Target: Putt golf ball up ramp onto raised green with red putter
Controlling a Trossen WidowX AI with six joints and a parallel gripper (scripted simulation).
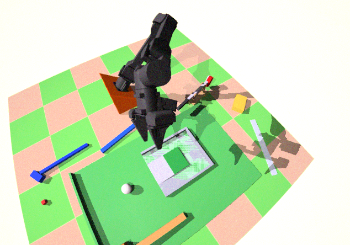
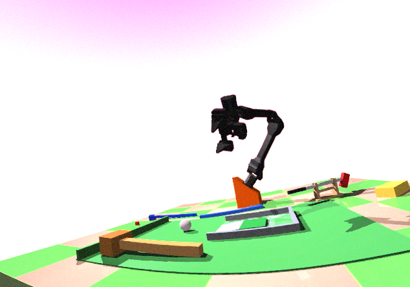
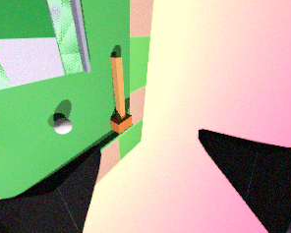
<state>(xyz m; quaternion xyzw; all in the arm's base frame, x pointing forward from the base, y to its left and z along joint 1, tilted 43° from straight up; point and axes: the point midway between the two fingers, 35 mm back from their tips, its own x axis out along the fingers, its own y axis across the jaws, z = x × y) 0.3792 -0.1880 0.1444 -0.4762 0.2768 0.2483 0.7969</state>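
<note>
Now: the red putter 200 mm behind my gripper tip, 380 mm to the left of it and 240 mm below it. Round my gripper tip: tiny red cube 140 mm behind, 500 mm to the right, 290 mm below; then pale grey bar 220 mm ahead, 480 mm to the left, 300 mm below; then white golf ball 10 mm ahead, 160 mm to the right, 270 mm below.
</note>
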